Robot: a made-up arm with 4 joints. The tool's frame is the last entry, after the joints. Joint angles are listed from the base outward. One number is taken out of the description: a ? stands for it. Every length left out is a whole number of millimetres.
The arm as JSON. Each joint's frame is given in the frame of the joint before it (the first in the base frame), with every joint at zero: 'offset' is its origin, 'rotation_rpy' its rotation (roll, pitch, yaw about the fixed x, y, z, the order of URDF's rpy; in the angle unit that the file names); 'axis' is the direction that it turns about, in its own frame. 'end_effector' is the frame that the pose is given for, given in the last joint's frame.
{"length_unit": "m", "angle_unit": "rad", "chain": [
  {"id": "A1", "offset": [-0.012, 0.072, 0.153], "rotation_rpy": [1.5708, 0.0, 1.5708], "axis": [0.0, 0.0, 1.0]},
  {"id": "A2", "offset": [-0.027, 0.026, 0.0], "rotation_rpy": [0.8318, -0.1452, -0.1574], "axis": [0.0, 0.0, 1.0]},
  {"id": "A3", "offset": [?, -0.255, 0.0], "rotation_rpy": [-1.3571, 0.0, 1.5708], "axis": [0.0, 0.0, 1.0]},
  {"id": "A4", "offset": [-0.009, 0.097, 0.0], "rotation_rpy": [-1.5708, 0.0, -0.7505], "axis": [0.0, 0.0, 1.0]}
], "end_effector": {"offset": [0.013, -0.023, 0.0], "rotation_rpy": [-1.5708, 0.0, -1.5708]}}
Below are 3 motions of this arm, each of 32 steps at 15 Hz.
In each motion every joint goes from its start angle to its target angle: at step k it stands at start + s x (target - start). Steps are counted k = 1, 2, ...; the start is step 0. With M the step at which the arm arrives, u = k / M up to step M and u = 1 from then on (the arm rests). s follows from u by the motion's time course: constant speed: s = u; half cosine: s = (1 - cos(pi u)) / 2; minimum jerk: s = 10 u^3 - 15 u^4 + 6 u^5.
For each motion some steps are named. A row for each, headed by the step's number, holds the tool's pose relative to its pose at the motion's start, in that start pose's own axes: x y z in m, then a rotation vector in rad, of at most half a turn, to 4 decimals.
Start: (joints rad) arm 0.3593 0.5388 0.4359 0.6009
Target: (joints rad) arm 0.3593 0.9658 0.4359 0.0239
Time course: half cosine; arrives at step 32
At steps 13, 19, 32:
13: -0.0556 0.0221 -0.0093 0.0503 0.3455 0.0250
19: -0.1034 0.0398 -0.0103 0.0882 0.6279 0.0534
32: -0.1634 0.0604 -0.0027 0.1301 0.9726 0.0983

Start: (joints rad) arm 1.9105 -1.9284 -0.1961 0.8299
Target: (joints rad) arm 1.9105 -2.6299 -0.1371 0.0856
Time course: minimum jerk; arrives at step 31
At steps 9, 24, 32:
9: 0.0266 -0.0281 -0.0096 -0.0680 0.0513 -0.0502
24: 0.1442 -0.1936 0.0006 -0.3086 0.2880 -0.4025
32: 0.1536 -0.2116 0.0074 -0.3219 0.3089 -0.4457

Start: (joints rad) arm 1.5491 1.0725 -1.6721 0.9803
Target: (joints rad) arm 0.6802 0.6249 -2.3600 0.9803
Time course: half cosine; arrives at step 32
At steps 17, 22, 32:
17: -0.0764 -0.1027 -0.1070 -0.2447 0.6074 0.0340
22: -0.1352 -0.1311 -0.1355 -0.2618 0.8842 0.0903
32: -0.2024 -0.1470 -0.1506 -0.2227 1.1525 0.1636

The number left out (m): -0.263
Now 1 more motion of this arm.
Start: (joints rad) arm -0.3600 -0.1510 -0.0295 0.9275
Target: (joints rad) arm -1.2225 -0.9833 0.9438 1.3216
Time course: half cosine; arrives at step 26
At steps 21, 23, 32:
21: 0.0718 -0.4224 0.1454 -0.7350 -1.2492 -0.7019
23: 0.0706 -0.4412 0.1722 -0.7763 -1.3421 -0.6961
32: 0.0697 -0.4512 0.1885 -0.7994 -1.3961 -0.6896

